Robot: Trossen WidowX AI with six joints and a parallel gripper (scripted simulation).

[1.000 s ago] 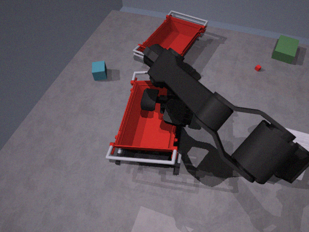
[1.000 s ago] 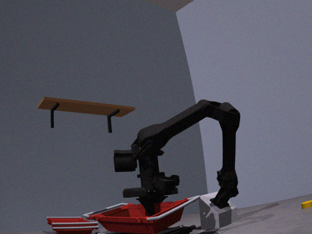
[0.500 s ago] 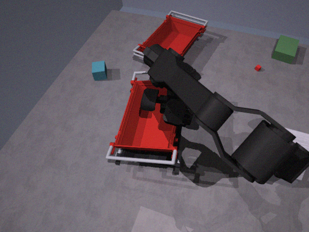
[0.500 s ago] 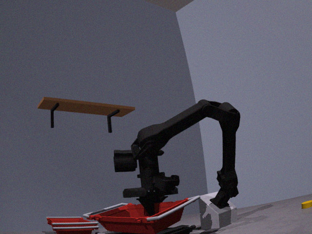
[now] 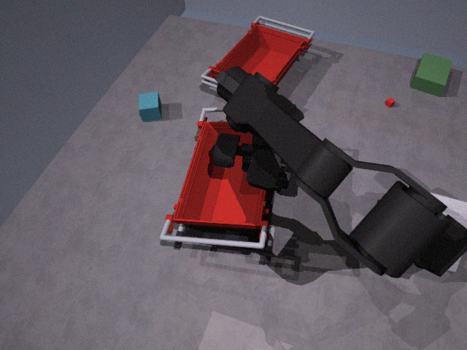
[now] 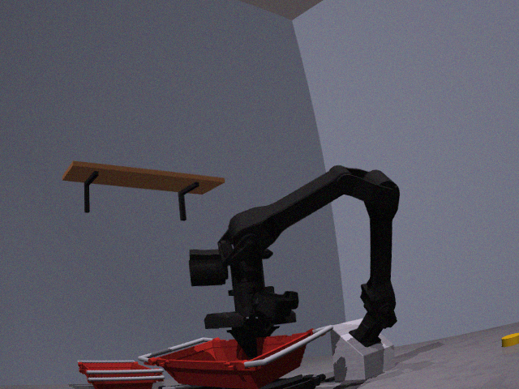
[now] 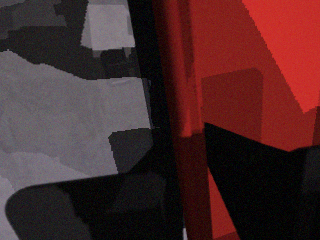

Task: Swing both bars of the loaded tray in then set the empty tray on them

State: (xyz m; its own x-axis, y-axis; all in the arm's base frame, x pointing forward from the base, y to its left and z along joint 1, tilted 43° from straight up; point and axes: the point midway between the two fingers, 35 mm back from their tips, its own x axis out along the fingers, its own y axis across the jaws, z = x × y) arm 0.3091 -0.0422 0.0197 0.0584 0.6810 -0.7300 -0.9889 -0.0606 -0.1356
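Now: gripper tip 70 mm short of the red tray, 20 mm below it and 10 mm to the right of it. The rest, counted from my gripper tip: teal cube: 370 mm ahead, 190 mm to the right, 80 mm below; green cube: 540 mm to the right, 340 mm behind, 80 mm below.
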